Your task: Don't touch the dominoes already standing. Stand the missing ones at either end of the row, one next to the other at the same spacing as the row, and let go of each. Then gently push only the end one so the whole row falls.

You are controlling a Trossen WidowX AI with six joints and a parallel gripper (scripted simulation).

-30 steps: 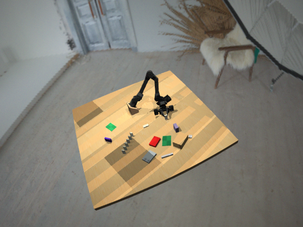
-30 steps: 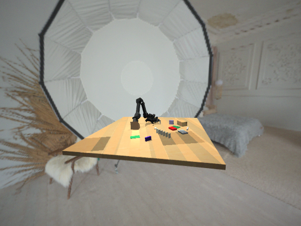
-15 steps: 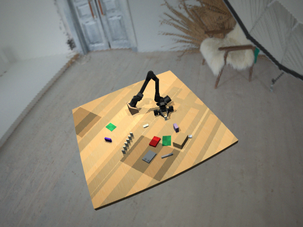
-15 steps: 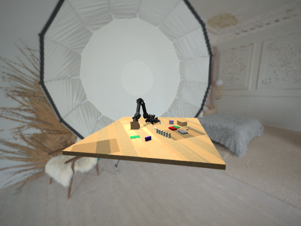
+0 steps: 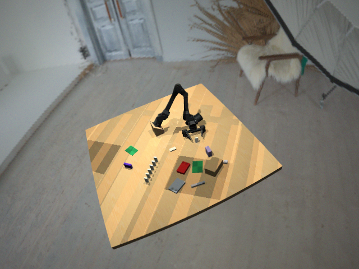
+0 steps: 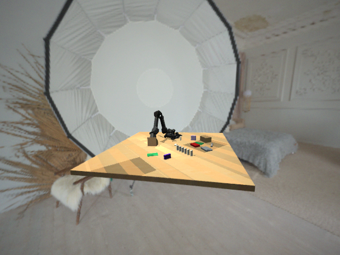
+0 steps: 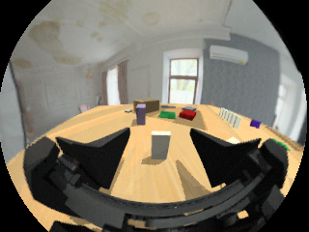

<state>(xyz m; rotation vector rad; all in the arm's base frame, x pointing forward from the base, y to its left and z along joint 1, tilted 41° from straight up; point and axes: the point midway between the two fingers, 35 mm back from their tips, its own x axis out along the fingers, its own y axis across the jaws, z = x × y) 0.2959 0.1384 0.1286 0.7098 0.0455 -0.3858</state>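
Now: gripper tip 16 cm short of the lilac block and 2 cm above it. Round my gripper tip: red tile: 22 cm to the right, 15 cm ahead, 4 cm below; then grey piece: 30 cm ahead, 5 cm to the left, 5 cm below; then brown box: 29 cm ahead, 6 cm to the right, 2 cm below.
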